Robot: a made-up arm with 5 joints.
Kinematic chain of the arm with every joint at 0, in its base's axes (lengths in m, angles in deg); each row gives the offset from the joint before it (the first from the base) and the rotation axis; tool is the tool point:
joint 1: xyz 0 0 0.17 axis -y
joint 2: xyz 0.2 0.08 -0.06 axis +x
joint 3: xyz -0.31 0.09 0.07 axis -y
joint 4: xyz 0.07 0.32 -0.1 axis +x
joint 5: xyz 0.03 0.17 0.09 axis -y
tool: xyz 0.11 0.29 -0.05
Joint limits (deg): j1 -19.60..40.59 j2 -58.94..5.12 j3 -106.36..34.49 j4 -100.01..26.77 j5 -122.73..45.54
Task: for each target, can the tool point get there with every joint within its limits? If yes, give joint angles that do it. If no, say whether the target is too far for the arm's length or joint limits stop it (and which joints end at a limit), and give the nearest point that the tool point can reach.
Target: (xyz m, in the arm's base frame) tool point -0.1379 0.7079 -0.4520
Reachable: yes | joints 12.81 -16.51 -32.86 -39.24 -78.38
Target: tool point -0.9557 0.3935 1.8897
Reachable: no: too far | nearest point -0.5410 0.4748 0.5809 | short by 1.375 m
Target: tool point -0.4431 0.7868 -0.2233
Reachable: yes | joints 1.50 -11.39 -71.23 -37.70 -54.98
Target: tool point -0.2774 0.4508 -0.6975
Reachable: yes | joints 2.42 -51.80 -77.62 -31.90 29.87
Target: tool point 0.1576 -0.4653 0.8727
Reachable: no: joint limits stop it (at a limit: joint 1, joint 2, joint 3, joint 4) | nearest point 0.5468 -0.0261 0.0079 | short by 1.045 m
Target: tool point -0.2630 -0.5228 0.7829
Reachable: no: joint limits stop it (at a limit: joint 1, joint 2, joint 3, joint 4) | nearest point -0.5620 0.3759 0.5297 | short by 0.980 m
